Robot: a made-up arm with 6 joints.
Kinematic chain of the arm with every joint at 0, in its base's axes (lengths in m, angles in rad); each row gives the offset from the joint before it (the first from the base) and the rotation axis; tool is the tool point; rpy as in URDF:
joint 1: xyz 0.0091 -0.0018 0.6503 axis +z
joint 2: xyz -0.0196 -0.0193 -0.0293 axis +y
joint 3: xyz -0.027 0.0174 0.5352 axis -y
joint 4: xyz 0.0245 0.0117 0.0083 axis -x
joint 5: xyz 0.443 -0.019 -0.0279 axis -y
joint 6: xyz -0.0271 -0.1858 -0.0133 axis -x
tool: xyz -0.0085 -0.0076 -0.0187 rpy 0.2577 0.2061 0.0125
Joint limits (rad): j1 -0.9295..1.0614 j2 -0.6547..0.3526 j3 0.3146..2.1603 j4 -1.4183..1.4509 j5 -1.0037..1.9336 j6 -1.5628..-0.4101
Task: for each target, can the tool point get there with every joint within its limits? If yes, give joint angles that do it. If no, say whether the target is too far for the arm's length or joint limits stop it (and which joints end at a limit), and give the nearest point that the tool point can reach.
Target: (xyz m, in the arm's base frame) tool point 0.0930 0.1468 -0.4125
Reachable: no: joint limits stop it (at a limit: joint 2, joint 3, joint 6) | nearest point 0.2881 0.4924 0.9101 | short by 1.381 m
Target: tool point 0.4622 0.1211 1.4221
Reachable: yes | joints 0.5652 0.1967 1.0839 -0.3941 0.6562 -1.1505
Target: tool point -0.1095 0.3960 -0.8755
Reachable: no: too far | nearest point 0.2577 0.5265 0.9089 | short by 1.826 m
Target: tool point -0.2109 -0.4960 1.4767
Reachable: yes | joints 0.7841 -0.3581 1.7528 0.5402 0.5253 -0.9047
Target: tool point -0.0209 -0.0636 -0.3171
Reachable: no: joint limits stop it (at a limit: joint 1, joint 2, joint 3, joint 6) | nearest point 0.3431 -0.4500 0.9134 | short by 1.340 m
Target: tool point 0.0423 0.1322 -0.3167
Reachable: no: joint limits stop it (at a limit: joint 1, joint 2, joint 3, joint 6) | nearest point 0.2720 0.4968 0.9114 | short by 1.302 m
